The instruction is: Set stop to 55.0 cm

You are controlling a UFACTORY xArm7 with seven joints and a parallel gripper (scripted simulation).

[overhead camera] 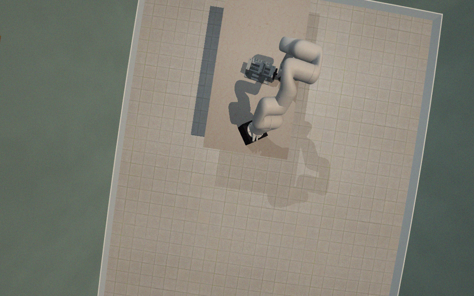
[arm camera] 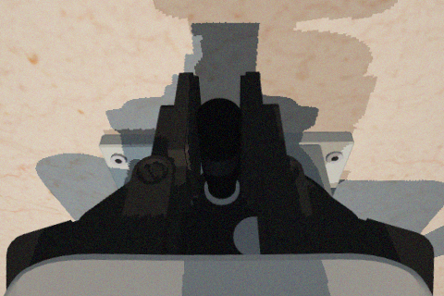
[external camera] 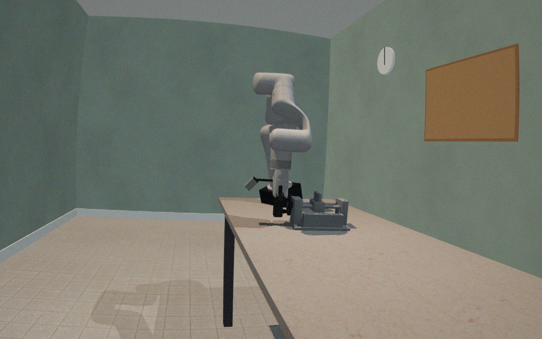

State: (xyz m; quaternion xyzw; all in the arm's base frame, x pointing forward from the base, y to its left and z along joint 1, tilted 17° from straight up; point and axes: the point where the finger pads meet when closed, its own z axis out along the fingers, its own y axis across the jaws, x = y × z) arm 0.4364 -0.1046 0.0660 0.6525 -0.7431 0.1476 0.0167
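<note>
Now: the stop block 14 cm to the left of my hand, 4 cm above it and 2 cm ahead of it. The rest, counted from my hand: crank handle (1 cm to the left); black handwheel (2 cm to the left).
</note>
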